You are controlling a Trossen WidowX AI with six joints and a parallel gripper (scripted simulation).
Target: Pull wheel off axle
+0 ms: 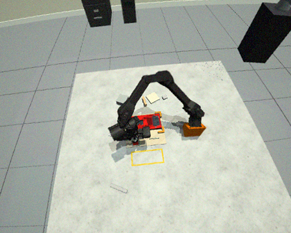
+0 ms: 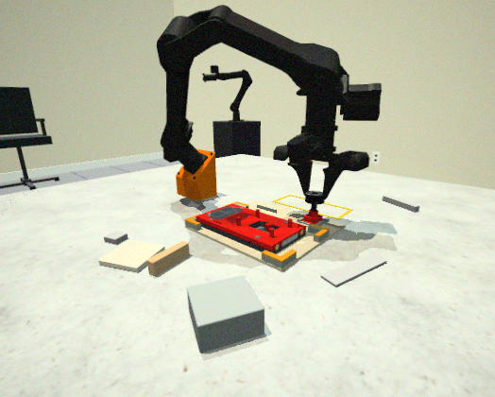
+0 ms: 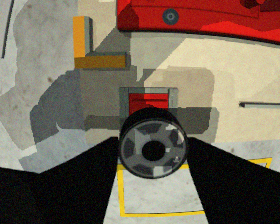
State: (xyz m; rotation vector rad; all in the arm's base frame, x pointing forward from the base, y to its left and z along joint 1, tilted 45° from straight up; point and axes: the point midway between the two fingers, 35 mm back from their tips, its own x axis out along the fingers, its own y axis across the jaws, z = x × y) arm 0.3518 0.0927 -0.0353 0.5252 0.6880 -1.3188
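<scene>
Now: gripper tip right at the black wheel. The rest, counted from my gripper tip: wooden bar 310 mm to the right, 50 mm below, 30 mm behind; grey block 310 mm to the right, 130 mm ahead, 40 mm below; cream tile 350 mm to the right, 90 mm behind, 50 mm below.
</scene>
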